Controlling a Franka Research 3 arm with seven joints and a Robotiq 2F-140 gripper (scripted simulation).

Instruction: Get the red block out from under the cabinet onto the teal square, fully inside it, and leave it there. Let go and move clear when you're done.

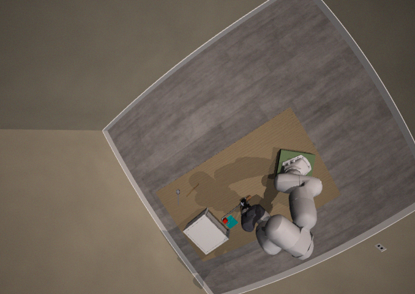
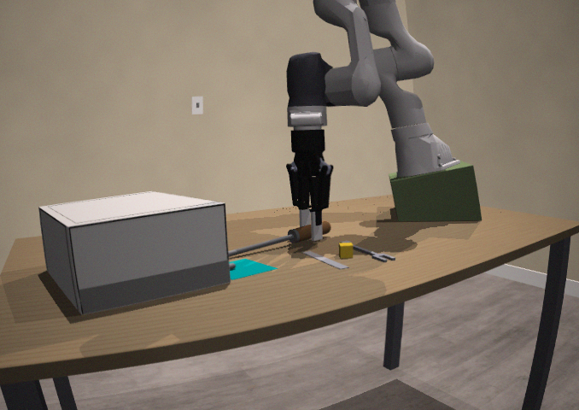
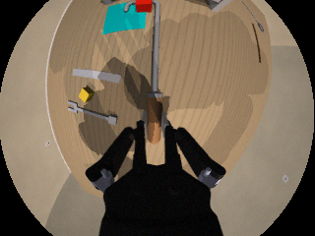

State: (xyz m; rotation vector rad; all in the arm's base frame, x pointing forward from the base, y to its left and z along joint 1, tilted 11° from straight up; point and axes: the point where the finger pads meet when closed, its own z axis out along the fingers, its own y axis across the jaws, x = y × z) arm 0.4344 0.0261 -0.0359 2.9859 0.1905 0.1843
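Now: the forked tool 10 mm behind my hand, 170 mm to the left of it and 30 mm below it. From my hand the other things lie so: hooked tool: 120 mm ahead, 50 mm to the left, 20 mm below; then yellow cube: 40 mm ahead, 170 mm to the left, 20 mm below; then flat metal strip: 90 mm ahead, 160 mm to the left, 40 mm below.
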